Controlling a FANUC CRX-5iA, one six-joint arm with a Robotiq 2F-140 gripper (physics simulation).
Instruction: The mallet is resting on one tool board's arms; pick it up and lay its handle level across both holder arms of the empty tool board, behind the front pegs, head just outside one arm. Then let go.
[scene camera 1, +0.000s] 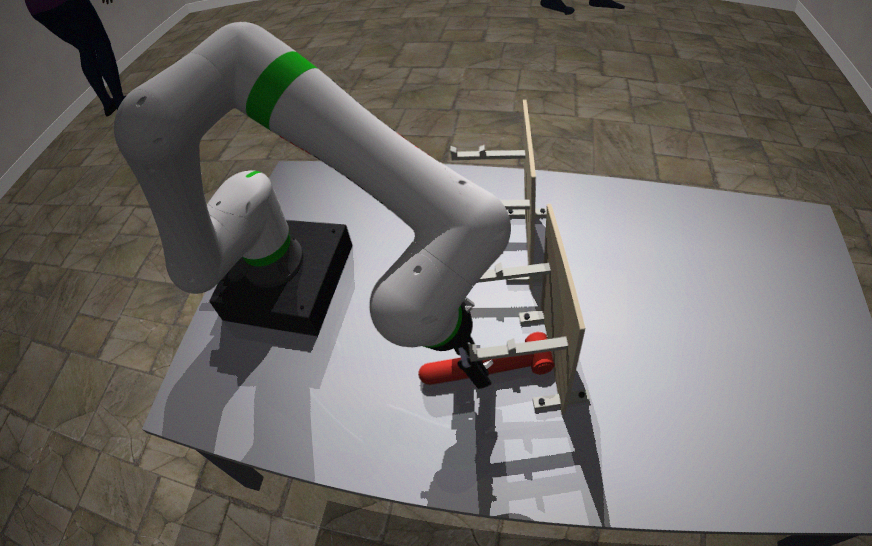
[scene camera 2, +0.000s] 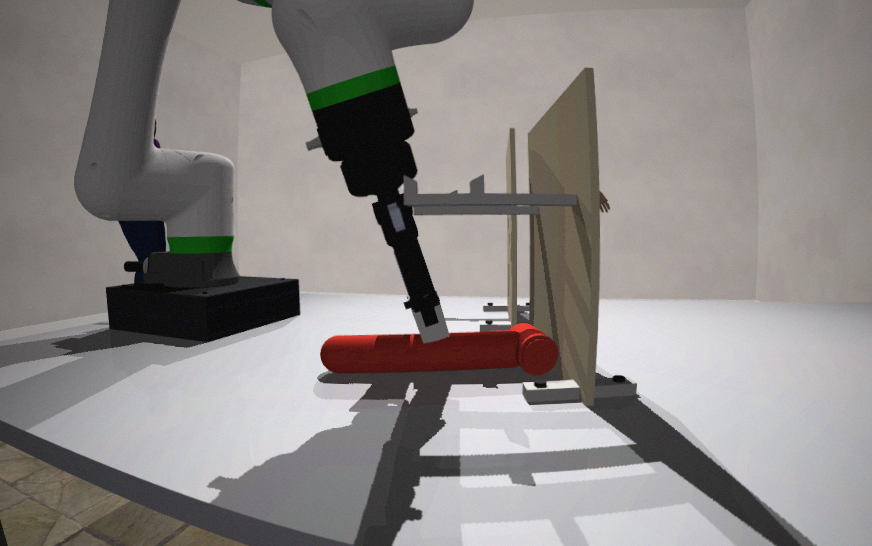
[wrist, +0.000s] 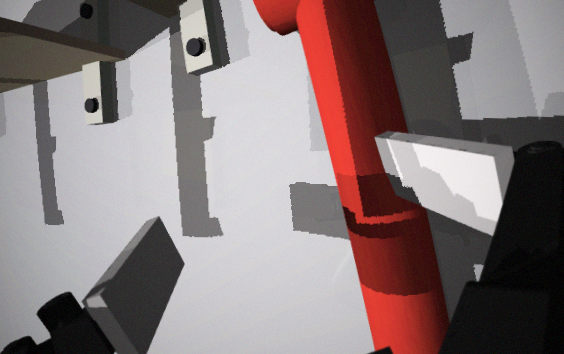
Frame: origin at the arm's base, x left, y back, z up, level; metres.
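Where they show: gripper, fingertip midpoint: (scene camera 1: 476, 335) (scene camera 2: 427, 314) (wrist: 272, 204); arm's base, link origin: (scene camera 1: 273, 262) (scene camera 2: 202, 282).
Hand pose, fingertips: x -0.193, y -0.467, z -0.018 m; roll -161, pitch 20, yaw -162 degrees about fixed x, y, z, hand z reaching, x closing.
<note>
Each offset is from my fingertips to the top centre of the thing. "spot": to the spot under its first point. Level surfaces: height alone.
The red mallet @(dx -0.045, dy -0.016, dz -0.012 m) (scene camera 1: 444, 371) (scene camera 2: 366, 353) (wrist: 345, 125) lies flat on the table, its head close to the foot of the near tool board (scene camera 1: 566, 308) (scene camera 2: 566, 192), below that board's holder arm (scene camera 1: 543, 348) (scene camera 2: 501, 199). Both boards' visible arms carry no tool. The far tool board (scene camera 1: 528, 173) (scene camera 2: 511, 192) stands behind. My gripper (scene camera 1: 479, 369) (scene camera 2: 433, 335) (wrist: 272, 204) points down and is tilted, beside the holder arm's tip. Its fingers are wide apart; one tip is beside the handle, the other well away from it. Contact with the arm cannot be judged.
The arm's black base (scene camera 1: 283, 276) (scene camera 2: 205, 308) stands on the table @(dz -0.058 m) (scene camera 1: 707, 353) (scene camera 2: 740, 385). Small feet with dark bolts @(spot: dx -0.133, dy -0.135, dz -0.046 m) (scene camera 1: 547, 403) (scene camera 2: 550, 391) stick out under the near board. The upturned pegs @(dx -0.114, dy -0.065, dz +0.155 m) (scene camera 1: 511, 347) (scene camera 2: 476, 184) rise from the holder arm. A person (scene camera 1: 90, 51) stands behind.
</note>
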